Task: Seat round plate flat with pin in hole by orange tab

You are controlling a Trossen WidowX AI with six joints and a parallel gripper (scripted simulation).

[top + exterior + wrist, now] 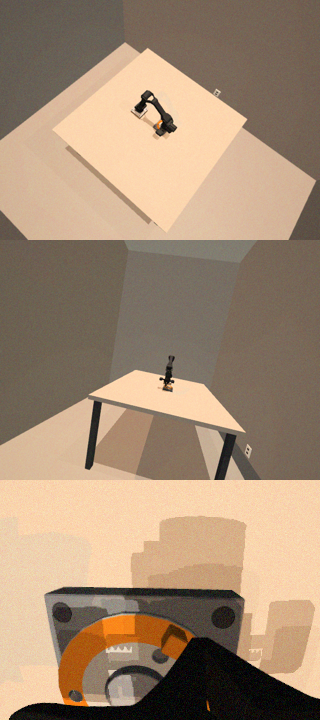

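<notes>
Right now the square grey base is 30 mm behind my gripper tip, 40 mm to the left of it and 20 mm below it.
</notes>
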